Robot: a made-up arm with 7 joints. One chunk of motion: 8 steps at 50 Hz.
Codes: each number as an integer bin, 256 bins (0 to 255) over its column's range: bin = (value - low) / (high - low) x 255, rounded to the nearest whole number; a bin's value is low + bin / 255 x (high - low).
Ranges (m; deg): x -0.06..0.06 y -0.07..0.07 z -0.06..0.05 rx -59..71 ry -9..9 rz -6..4
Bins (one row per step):
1: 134 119 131 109 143 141
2: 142 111 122 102 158 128
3: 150 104 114 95 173 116
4: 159 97 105 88 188 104
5: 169 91 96 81 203 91
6: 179 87 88 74 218 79
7: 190 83 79 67 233 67
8: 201 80 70 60 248 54
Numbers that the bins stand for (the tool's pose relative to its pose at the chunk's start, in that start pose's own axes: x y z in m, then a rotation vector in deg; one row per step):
1: 0.0031 -0.0047 -0.0035 -3.43 1.09 -0.47
2: 0.0068 -0.0091 -0.0074 -7.00 2.15 -0.98
3: 0.0106 -0.0129 -0.0108 -10.57 3.21 -1.45
4: 0.0148 -0.0167 -0.0147 -14.14 4.27 -1.92
5: 0.0195 -0.0200 -0.0186 -17.71 5.33 -2.43
6: 0.0242 -0.0222 -0.0220 -21.27 6.39 -2.90
7: 0.0294 -0.0244 -0.0259 -24.84 7.45 -3.37
8: 0.0346 -0.0261 -0.0298 -28.41 8.51 -3.88

